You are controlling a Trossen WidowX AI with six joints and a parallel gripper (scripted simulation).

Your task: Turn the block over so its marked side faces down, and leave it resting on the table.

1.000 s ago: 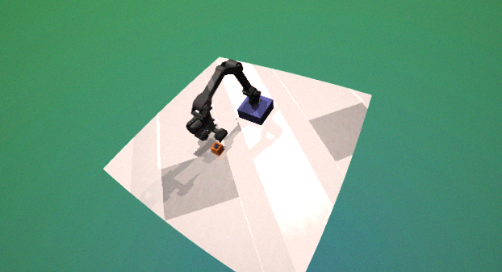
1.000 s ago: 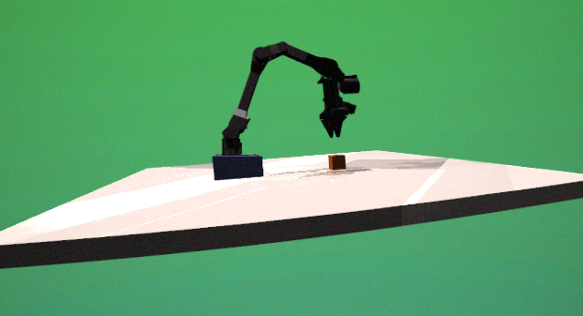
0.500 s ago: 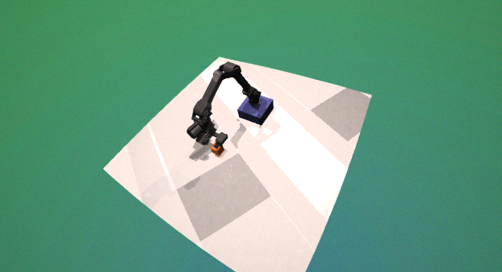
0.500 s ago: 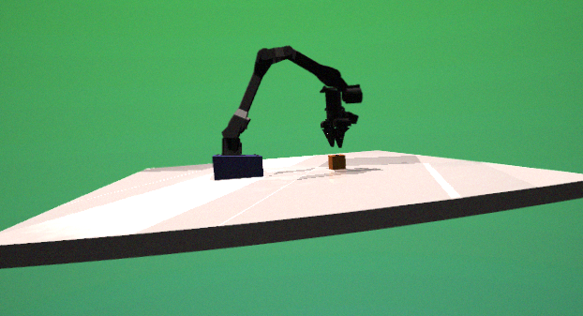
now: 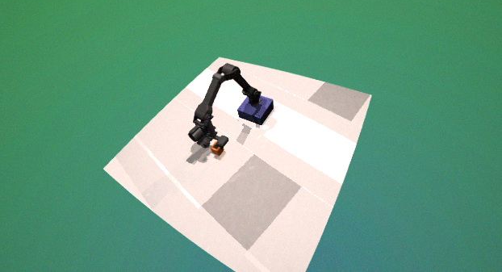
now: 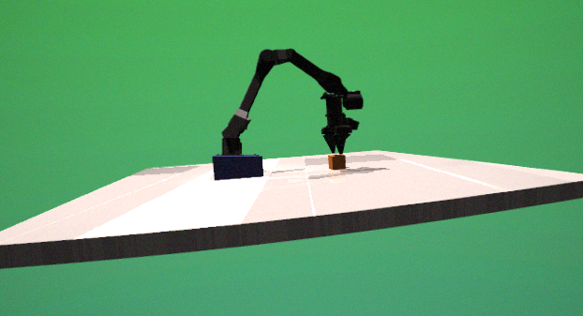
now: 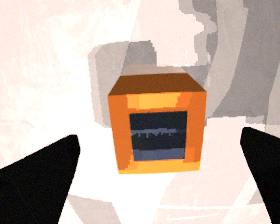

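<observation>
My gripper tip is 20 mm above the block.
</observation>
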